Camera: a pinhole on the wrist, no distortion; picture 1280 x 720 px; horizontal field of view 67.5 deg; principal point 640.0 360.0 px. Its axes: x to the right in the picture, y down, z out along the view. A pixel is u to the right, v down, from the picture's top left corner.
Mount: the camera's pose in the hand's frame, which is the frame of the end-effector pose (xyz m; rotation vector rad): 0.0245 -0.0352 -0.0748 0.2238 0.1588 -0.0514
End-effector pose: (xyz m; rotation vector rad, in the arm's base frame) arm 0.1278 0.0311 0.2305 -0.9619 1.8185 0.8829
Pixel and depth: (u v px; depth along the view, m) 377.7 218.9 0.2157
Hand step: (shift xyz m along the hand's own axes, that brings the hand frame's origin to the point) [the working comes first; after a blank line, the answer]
In the camera's frame: -0.0591 -0.0318 0.2157

-0.0033 -0.1127 0.1355
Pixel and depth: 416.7 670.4 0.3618
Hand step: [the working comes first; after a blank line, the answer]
In the camera's frame: -0.0843 0.1172 0.3618

0.0040 0.0004 0.3126
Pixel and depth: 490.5 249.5 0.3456
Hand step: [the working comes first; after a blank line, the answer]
In the camera's frame: -0.0539 -0.0399 0.3456

0.0208 -0.1500 0.2580
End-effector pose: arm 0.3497 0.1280 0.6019 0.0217 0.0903 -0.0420
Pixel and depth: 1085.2 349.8 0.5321
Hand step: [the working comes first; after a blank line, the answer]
In the camera's frame: 0.2473 -0.0057 0.5321

0.3484 -0.1686 0.3960
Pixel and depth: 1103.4 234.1 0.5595
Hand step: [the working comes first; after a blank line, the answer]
In the camera's frame: 0.2707 -0.0735 0.5595

0.3709 -0.2416 0.4038
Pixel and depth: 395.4 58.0 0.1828
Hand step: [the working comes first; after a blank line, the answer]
In the camera's frame: -0.0467 -0.0576 0.1828

0.0021 -0.1309 0.0962
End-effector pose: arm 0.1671 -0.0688 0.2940 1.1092 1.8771 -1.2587
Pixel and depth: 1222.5 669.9 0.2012
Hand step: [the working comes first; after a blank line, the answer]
In the camera's frame: 0.1224 0.0651 0.2012

0.1800 -0.0211 0.1131
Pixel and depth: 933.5 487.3 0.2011
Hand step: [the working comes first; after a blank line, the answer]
In the camera's frame: 0.0616 0.0267 0.2011

0.1175 -0.0565 0.1146
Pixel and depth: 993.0 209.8 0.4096
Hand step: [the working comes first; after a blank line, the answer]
In the camera's frame: 0.1510 -0.0642 0.4096

0.2308 -0.1949 0.2810
